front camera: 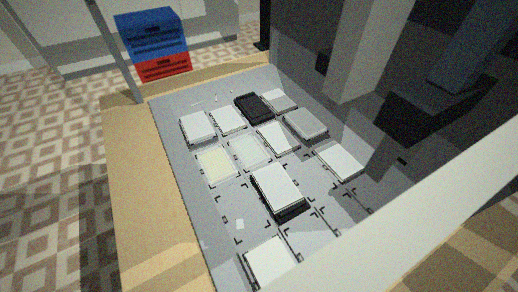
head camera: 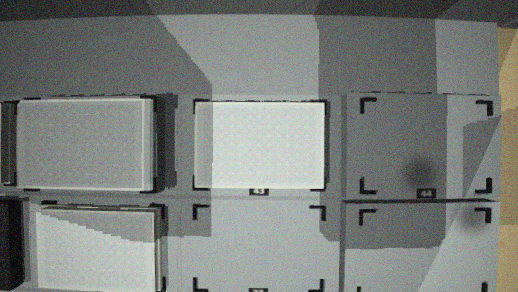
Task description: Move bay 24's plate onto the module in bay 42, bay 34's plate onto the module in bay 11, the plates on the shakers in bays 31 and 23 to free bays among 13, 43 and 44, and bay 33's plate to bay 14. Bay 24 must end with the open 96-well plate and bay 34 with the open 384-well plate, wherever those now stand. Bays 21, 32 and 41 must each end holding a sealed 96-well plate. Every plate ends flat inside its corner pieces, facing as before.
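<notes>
A pale plate with faint round wells lies flat inside the corner pieces of bay 43. Bay 44's corner pieces surround bare deck in the head view. A plate sits on bay 42's module. Bay 31's black shaker carries no plate. Bay 23's shaker bears a white plate. White plates stand in bay 41, bay 32, bay 21, bay 11 and bay 14. My gripper's jaws cannot be made out among dark shapes.
A yellowish plate and a pale plate lie in bays 12 and 22. A blue box on a red box stands behind the deck. A pale beam crosses the front view's lower right.
</notes>
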